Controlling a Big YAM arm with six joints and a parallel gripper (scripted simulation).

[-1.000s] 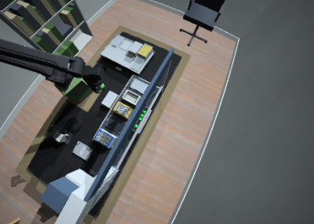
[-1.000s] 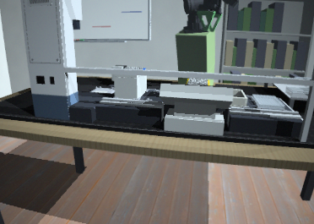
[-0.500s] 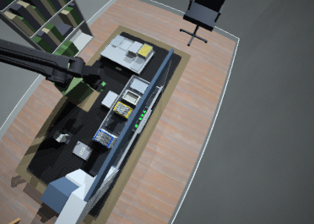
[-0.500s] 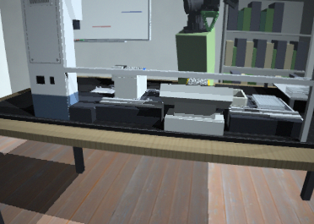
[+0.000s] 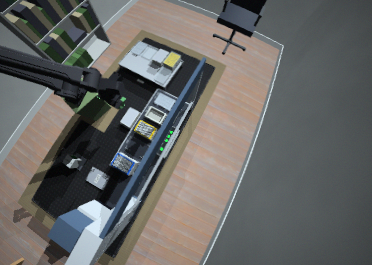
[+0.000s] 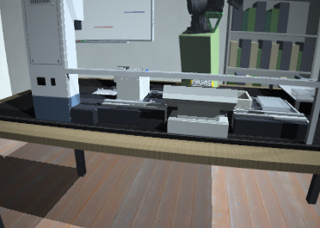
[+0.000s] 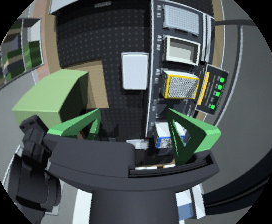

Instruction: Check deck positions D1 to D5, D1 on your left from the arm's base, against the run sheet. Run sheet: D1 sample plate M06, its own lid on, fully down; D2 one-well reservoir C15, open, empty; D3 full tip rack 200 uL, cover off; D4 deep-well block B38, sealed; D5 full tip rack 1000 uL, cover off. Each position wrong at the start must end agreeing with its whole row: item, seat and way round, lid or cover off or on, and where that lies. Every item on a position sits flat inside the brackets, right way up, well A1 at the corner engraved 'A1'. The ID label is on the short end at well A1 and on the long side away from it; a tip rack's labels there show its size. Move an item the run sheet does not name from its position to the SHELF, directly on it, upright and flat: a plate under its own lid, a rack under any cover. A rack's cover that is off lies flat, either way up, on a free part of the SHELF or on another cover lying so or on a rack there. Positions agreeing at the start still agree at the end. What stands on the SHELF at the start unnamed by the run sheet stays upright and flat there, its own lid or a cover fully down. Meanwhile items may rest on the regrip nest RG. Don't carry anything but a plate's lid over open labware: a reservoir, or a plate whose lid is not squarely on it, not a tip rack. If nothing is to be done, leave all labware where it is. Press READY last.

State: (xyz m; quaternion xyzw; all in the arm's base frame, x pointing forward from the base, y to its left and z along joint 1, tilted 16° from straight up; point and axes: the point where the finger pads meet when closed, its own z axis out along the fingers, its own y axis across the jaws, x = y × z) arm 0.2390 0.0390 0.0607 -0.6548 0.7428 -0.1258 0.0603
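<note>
My gripper is now 26 cm above the sealed block. Round my hand: reservoir: 24 cm below, 18 cm ahead, 7 cm to the left; blue tip rack: 30 cm to the right, 18 cm below, 12 cm ahead; yellow tip rack: 20 cm below, 15 cm ahead, 5 cm to the right.
</note>
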